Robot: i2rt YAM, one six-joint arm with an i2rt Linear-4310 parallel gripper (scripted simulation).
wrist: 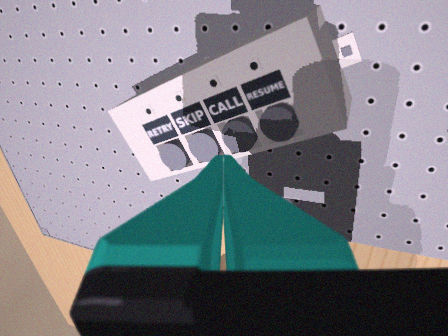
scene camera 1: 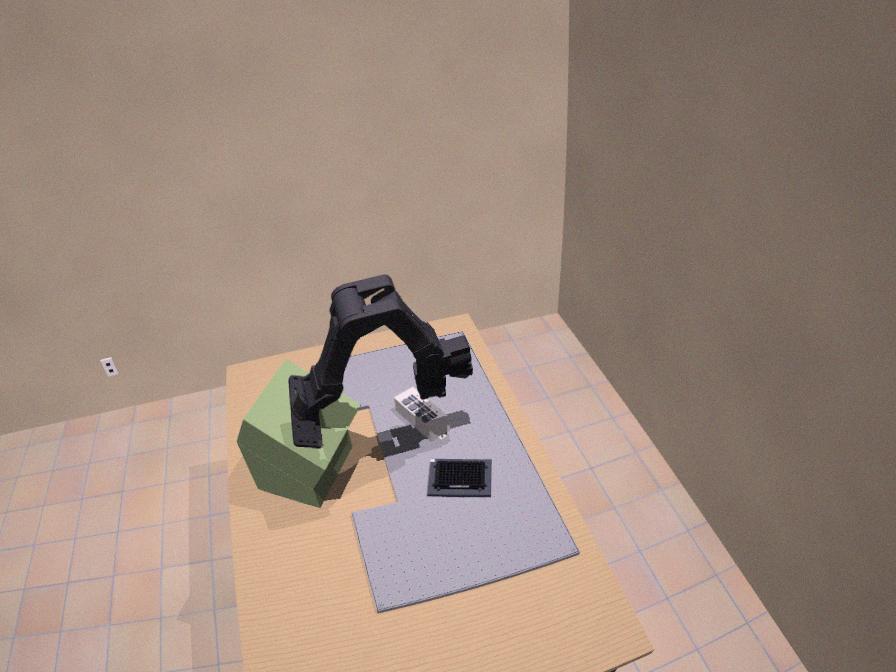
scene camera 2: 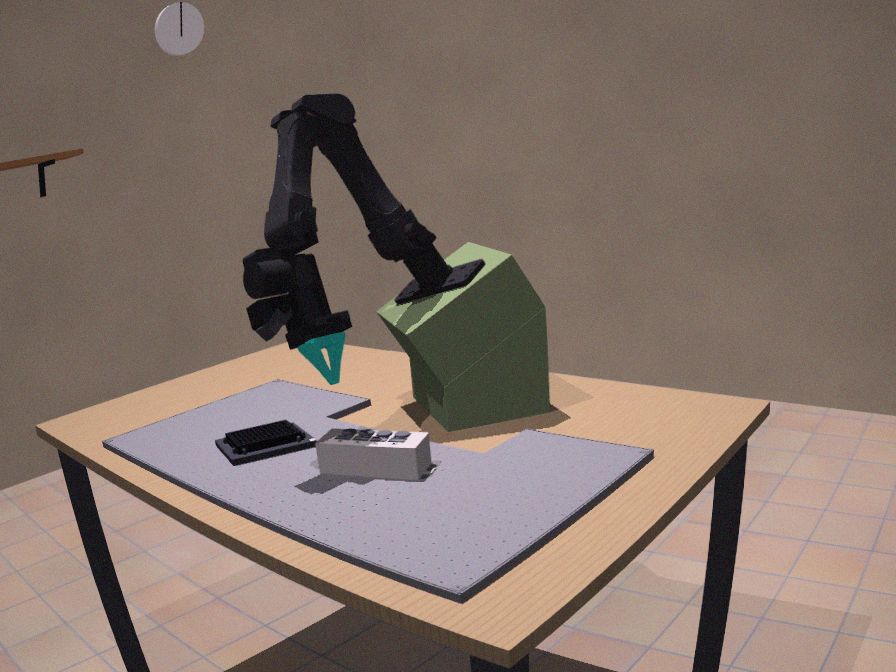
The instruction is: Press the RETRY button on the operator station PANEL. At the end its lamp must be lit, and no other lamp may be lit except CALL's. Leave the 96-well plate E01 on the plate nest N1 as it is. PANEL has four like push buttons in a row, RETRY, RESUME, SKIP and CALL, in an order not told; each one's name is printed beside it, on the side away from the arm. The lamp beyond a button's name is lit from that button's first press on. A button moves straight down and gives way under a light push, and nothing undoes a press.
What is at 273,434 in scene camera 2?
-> A black 96-well plate.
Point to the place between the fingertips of my gripper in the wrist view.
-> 223,168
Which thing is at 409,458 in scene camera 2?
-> A panel.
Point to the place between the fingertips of my gripper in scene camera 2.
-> At 334,384
